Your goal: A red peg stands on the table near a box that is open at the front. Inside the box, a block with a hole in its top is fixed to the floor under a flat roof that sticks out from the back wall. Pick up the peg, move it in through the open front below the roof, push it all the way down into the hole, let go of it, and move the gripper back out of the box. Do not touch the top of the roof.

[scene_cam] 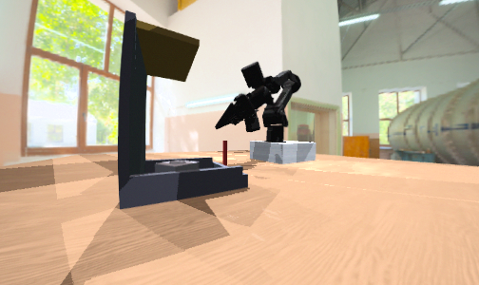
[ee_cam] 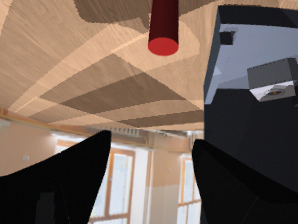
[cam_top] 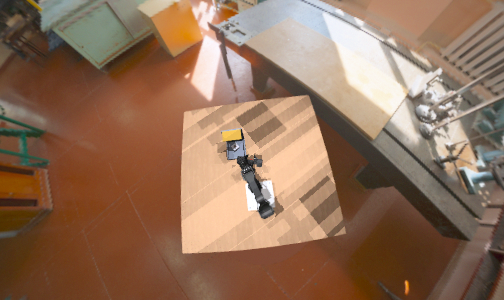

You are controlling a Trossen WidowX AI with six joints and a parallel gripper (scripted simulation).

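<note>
My gripper tip is 30 mm past the red peg, 10 mm to the right of it and 80 mm above it. The rest, counted from my gripper tip: back wall: 180 mm ahead, 130 mm to the left; yellow-brown roof: 140 mm ahead, 130 mm to the left, 100 mm above.
</note>
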